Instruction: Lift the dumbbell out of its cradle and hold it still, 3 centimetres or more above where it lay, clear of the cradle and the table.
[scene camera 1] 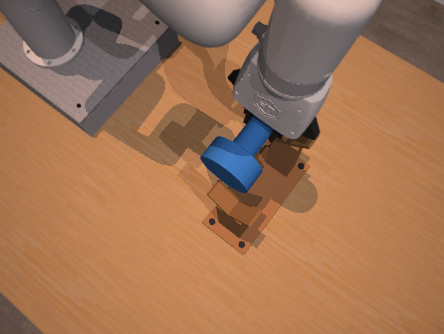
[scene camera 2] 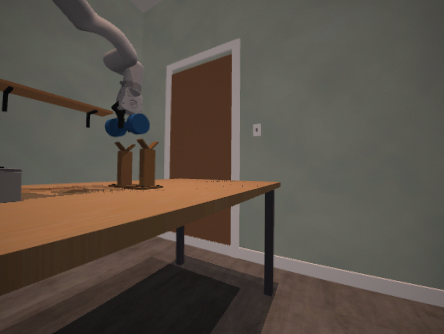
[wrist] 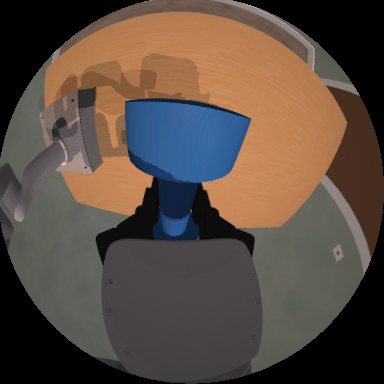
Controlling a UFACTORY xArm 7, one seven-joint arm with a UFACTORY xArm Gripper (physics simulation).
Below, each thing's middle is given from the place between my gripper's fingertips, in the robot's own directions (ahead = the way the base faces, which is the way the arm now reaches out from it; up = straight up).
Right now the blue dumbbell [scene camera 1: 233, 162] is 20 mm above my hand. From my hand the other things lie so: brown wooden cradle [scene camera 1: 238, 218]: 20 mm ahead, 30 mm to the right, 140 mm below.
